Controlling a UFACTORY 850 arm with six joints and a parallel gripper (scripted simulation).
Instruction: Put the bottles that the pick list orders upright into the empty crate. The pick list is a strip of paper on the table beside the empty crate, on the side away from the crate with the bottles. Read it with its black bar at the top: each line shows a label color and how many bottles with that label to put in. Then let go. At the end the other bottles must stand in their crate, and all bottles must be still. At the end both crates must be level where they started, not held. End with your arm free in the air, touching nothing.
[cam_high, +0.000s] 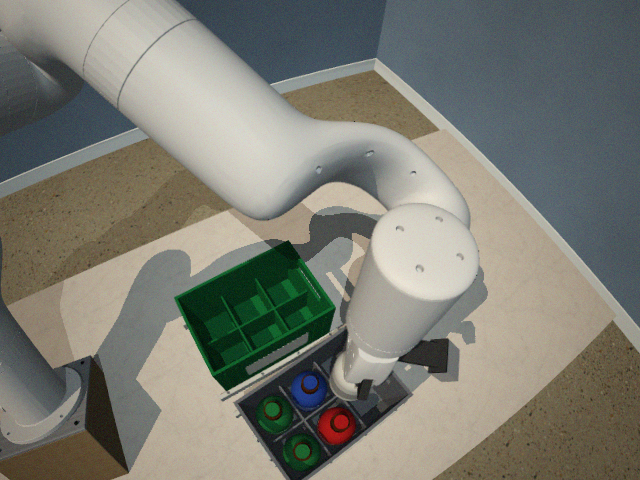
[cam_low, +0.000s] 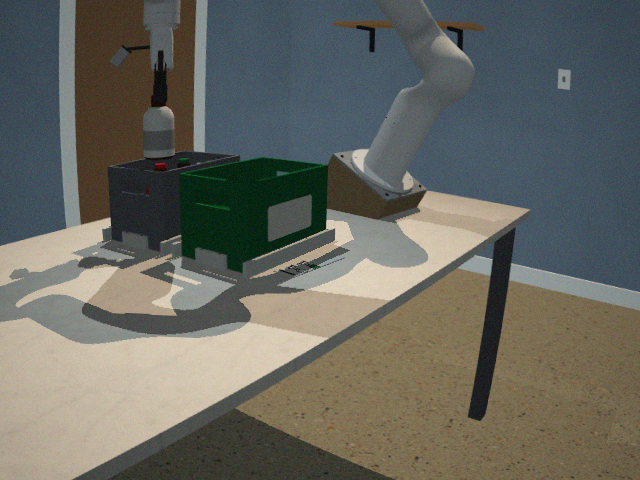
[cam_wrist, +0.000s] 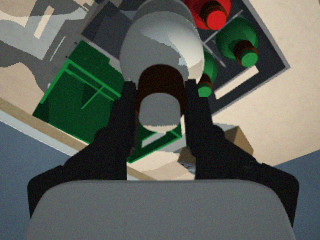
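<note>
Right now my hand is 7 cm above the whitish bottle. Also, from my hand: grey crate 25 cm below, 5 cm behind, 2 cm to the right; red bottle 25 cm below, 6 cm to the right, 4 cm behind; blue bottle 25 cm below, 6 cm behind, 3 cm to the left.
</note>
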